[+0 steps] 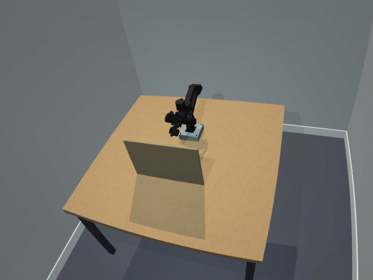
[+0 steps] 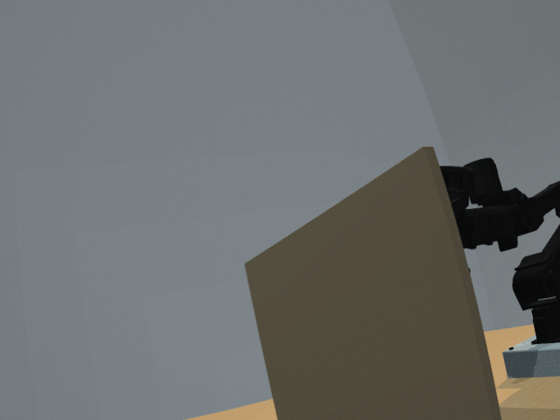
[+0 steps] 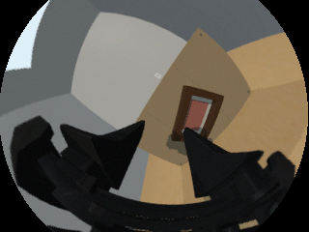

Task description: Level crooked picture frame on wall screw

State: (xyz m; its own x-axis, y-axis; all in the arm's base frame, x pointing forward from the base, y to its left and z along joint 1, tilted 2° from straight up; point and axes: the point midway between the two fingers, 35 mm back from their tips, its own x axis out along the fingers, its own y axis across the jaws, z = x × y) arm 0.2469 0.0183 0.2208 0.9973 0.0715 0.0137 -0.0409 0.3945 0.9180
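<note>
The picture frame is 12 cm ahead of my gripper tip, 2 cm to the right of it and 11 cm below it. The rest, counted from my gripper tip: wall panel: 13 cm ahead, 2 cm to the right, 11 cm below.
</note>
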